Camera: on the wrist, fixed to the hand. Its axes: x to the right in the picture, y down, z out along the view.
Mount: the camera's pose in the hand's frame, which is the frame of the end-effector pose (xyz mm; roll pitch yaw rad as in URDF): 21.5 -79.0 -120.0 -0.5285 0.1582 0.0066
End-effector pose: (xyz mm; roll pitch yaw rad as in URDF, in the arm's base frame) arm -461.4 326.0 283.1 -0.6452 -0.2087 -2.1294
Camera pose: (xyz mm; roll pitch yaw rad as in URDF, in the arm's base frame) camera -592.6 371.4 240.2 -1.1614 -0.0777 -2.2193
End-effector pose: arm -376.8 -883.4 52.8 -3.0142 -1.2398 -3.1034
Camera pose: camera -259.4 -942.1 115.1 2.8867 -1.3940 3.0287
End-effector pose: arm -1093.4 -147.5 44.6 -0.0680 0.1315 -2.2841
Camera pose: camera -1163.3 -95.4 -71.6 -0.5979 0.2898 -2.2885
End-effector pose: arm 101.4 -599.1 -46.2 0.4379 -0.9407 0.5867
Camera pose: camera 219.1 -545.7 -112.6 -0.1710 -0.7972 0.6909
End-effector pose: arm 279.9 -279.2 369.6 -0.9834 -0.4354 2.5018
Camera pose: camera 349.8 -152.1 378.0 -1.4611 -0.3389 2.3662
